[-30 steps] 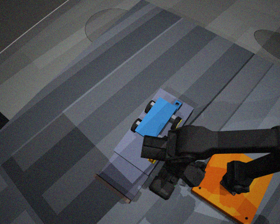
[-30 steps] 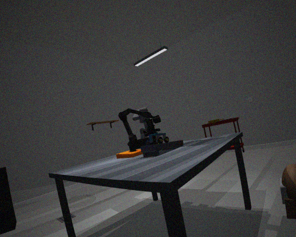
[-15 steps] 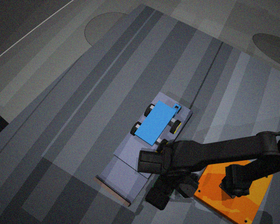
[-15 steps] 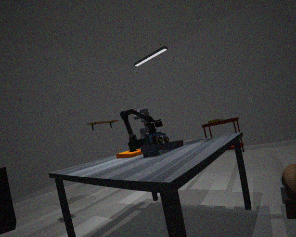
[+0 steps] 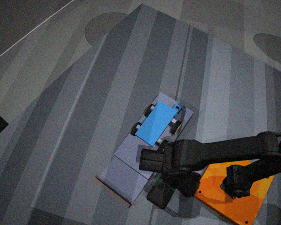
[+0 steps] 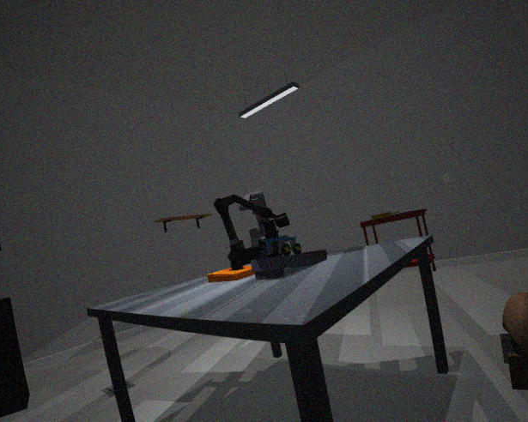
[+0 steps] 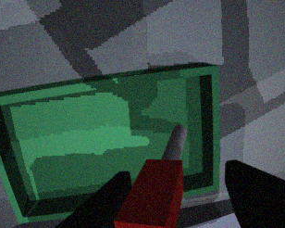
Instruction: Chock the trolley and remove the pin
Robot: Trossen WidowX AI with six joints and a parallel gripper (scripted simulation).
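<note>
Right now the red-headed stop pin is right at my gripper tip. Round my gripper tip: yellow chock 9 cm ahead, 4 cm to the right, 3 cm above; lilac ramp 16 cm ahead, 11 cm to the right; brown strip 14 cm to the left, 11 cm ahead, 2 cm below.
</note>
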